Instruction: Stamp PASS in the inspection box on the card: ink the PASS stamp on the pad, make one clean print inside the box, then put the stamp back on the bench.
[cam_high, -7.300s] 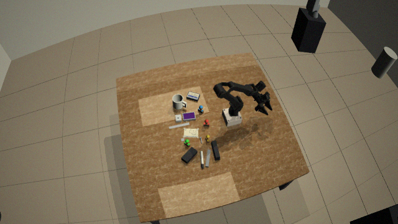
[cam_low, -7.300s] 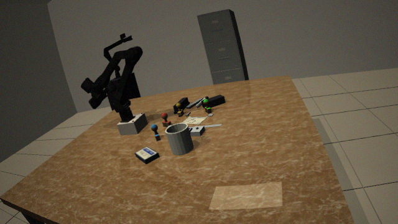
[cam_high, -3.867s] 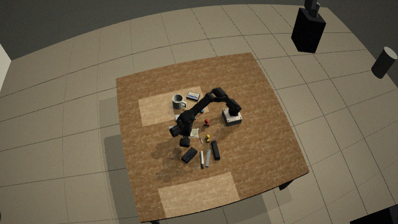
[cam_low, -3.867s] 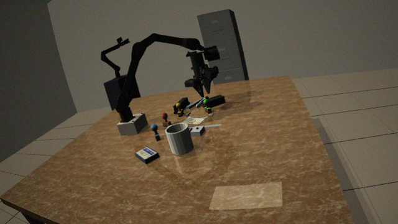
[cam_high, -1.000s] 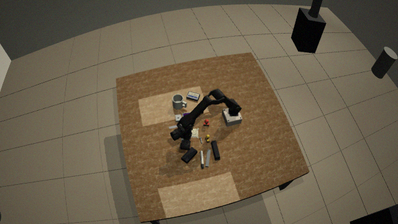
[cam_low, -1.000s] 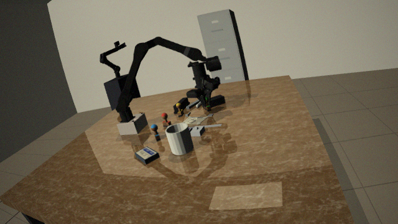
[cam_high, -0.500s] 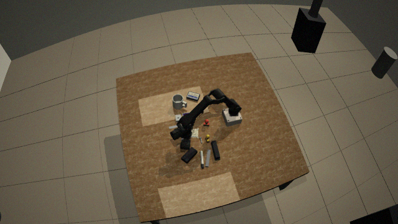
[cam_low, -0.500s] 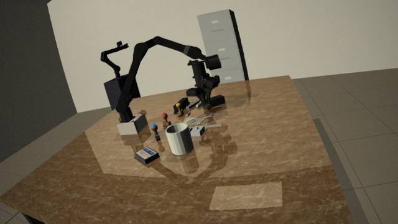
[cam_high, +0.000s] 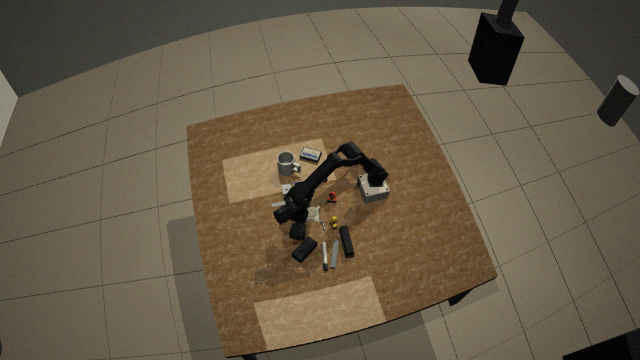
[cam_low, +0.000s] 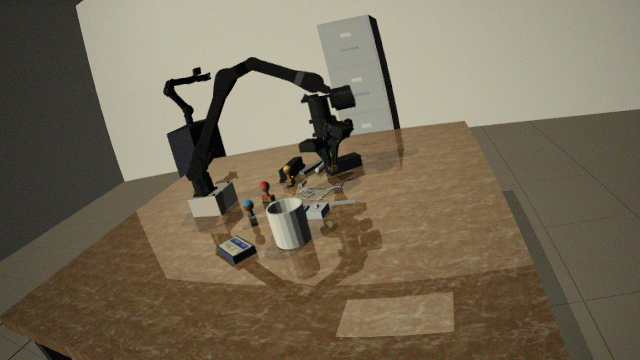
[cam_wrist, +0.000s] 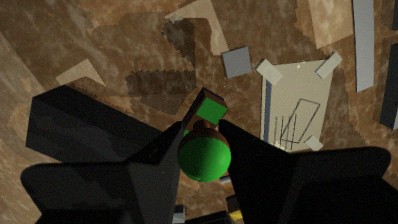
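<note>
Now: gripper tip 230 mm to the left of the purple ink pad, 40 mm above it and 30 mm past it. The rest, counted from my gripper tip: card (90 mm to the right, 50 mm below, 30 mm behind); yellow stamp (140 mm behind, 30 mm to the right, 30 mm below); marker (140 mm to the left, 90 mm behind, 40 mm below).
</note>
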